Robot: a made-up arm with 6 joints.
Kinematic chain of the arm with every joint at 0, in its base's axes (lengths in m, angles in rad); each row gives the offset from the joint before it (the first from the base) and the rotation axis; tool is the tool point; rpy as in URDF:
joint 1: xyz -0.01 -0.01 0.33 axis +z
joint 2: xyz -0.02 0 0 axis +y
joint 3: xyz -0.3 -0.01 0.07 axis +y
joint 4: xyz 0.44 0.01 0.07 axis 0.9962 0 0.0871
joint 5: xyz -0.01 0.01 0 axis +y
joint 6: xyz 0.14 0.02 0.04 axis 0.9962 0 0.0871
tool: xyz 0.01 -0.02 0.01 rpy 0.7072 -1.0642 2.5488
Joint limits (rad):
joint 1: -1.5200..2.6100
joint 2: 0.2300..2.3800
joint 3: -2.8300..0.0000
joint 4: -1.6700..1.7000
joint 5: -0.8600..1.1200
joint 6: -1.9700..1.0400
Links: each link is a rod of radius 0.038 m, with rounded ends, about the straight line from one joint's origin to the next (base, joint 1, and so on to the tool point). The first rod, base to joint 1, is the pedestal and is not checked.
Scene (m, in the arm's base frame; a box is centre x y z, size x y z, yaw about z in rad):
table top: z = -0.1
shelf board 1: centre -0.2 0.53 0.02 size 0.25 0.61 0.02 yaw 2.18
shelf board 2: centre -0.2 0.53 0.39 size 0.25 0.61 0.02 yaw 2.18
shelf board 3: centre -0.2 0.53 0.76 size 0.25 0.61 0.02 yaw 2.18
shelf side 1: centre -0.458 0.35 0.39 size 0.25 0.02 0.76 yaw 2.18
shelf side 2: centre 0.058 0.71 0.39 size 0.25 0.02 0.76 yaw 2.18
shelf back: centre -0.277 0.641 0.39 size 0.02 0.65 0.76 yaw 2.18
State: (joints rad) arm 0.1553 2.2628 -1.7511 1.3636 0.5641 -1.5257
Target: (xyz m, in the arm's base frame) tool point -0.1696 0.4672 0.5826
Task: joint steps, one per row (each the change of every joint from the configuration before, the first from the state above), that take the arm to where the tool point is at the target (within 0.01 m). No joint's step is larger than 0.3 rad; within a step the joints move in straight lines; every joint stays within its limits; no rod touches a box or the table.
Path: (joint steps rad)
1: 0.0562 -0.2460 0.1592 -0.1476 0.1853 0.0485
2: 0.0563 -0.2461 0.1592 -0.1476 0.1853 0.0485
3: 0.0562 -0.2460 0.1592 -0.1476 0.1853 0.0485
4: 0.2646 -0.0589 0.0542 0.0518 0.0000 -0.0361
5: 0.2646 -0.0590 0.0542 0.0519 0.0000 -0.0361
6: 0.2647 -0.0589 0.0543 0.0518 0.0000 -0.0362
7: 0.2646 -0.0590 0.0542 0.0518 0.0000 -0.0361
8: 0.2646 -0.0589 0.0543 0.0518 0.0000 -0.0361

